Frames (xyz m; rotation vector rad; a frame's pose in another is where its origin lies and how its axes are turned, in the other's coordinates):
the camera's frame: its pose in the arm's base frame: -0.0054 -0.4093 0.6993 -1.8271 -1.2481 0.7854
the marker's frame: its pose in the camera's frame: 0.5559 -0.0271 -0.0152 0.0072 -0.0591 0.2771
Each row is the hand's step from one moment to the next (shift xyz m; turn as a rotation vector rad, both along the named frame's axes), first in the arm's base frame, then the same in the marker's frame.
Working: the arm's base frame: its pose in the marker's frame: 0.0563 0.5517 0.4693 2.0098 1.0380 -0.9992

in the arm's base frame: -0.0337 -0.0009 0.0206 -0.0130 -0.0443 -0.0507
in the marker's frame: -0.0208 -0.0283 0.0182 -0.0267 0.0571 0.0271
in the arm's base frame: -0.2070 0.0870 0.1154 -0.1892 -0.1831 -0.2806
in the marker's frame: -0.0444 -0.2082 0.1358 -0.1405 0.2446 0.2617
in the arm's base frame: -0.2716 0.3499 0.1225 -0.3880 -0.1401 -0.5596
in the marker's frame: 0.1537 -0.3606 0.2398 -0.0910 0.3782 0.5762
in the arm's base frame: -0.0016 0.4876 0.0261 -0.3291 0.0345 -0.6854
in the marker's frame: 0.4099 -0.2509 0.0866 0.1232 0.4187 0.6235
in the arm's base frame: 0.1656 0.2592 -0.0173 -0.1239 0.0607 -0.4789
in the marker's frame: 0.2937 -0.0486 -0.0795 0.1594 0.3133 0.3533
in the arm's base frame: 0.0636 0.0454 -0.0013 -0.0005 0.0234 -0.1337
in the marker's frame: 0.0645 0.0025 -0.0441 0.0635 0.0967 0.0711
